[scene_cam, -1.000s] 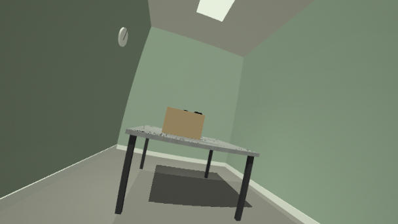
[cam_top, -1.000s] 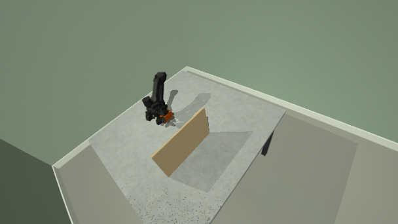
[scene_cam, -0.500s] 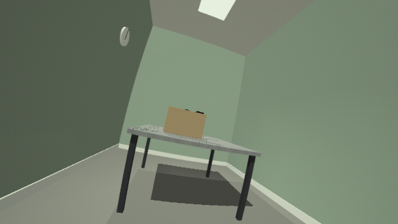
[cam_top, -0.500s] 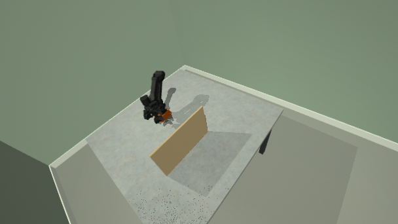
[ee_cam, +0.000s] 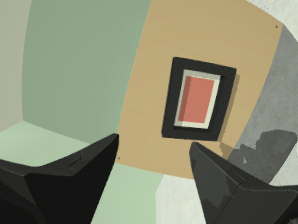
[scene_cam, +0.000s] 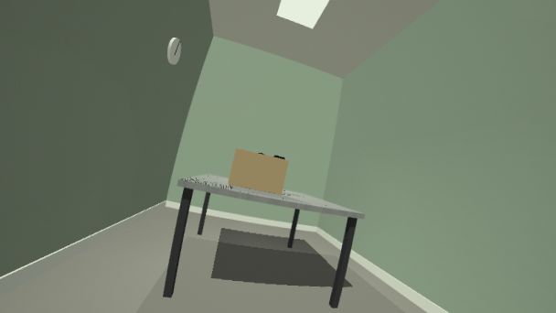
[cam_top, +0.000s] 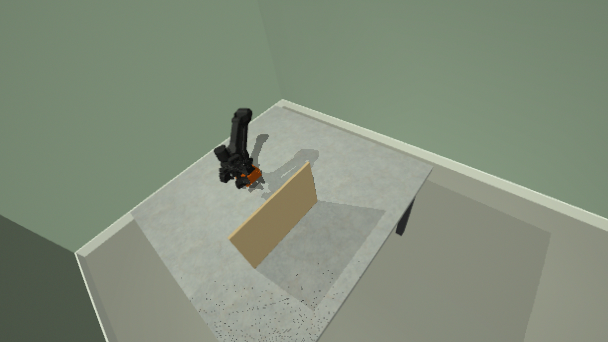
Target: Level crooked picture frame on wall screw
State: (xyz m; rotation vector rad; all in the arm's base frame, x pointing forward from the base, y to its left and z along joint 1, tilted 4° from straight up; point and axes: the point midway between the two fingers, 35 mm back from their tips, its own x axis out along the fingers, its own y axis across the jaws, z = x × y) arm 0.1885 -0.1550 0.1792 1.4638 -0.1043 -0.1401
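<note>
Now: the picture frame 19 cm ahead of my gripper tip, 4 cm to the right of it and 9 cm below it. Also, from my gripper tip: tan wall board (20 cm ahead, 5 cm to the right, 10 cm below).
</note>
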